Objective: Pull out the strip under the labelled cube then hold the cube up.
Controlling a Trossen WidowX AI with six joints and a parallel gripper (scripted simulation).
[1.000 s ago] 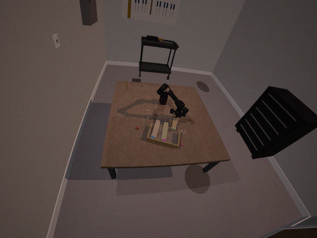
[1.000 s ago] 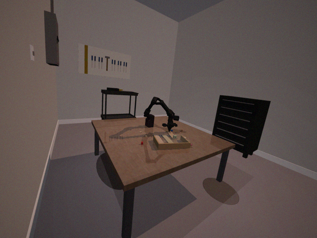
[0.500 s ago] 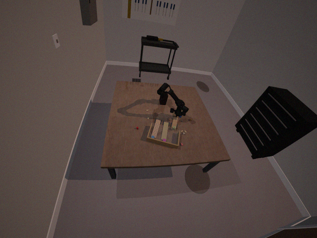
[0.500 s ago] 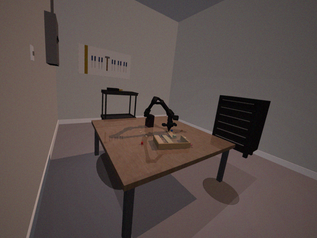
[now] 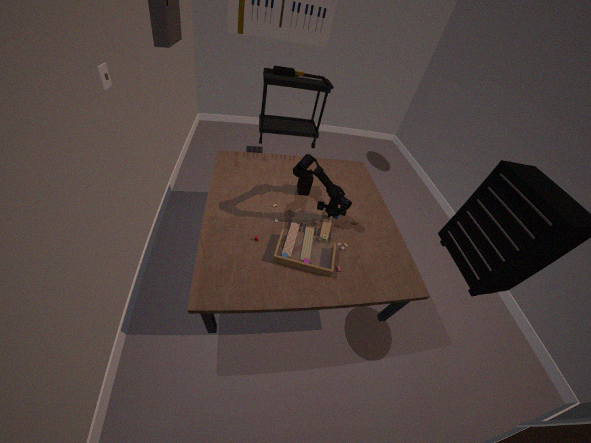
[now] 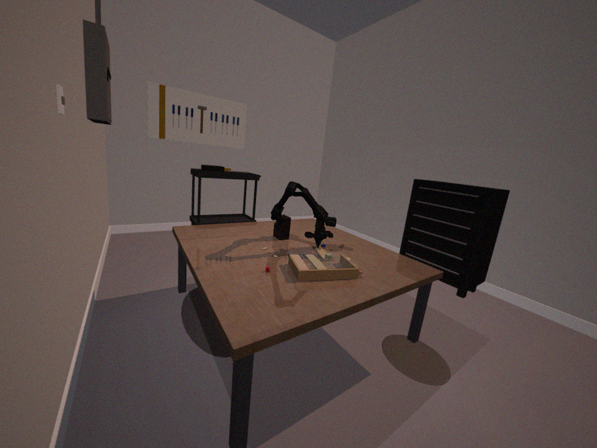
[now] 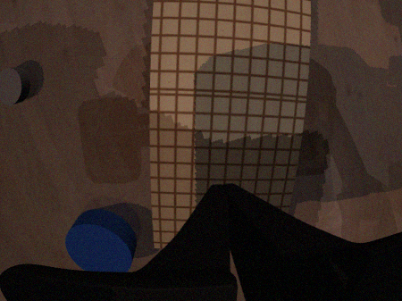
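The blue strip lies 60 mm to the left of my gripper tip and 10 mm behind it. Also, from my gripper tip: red strip: 470 mm to the right, 200 mm ahead, 10 mm above.
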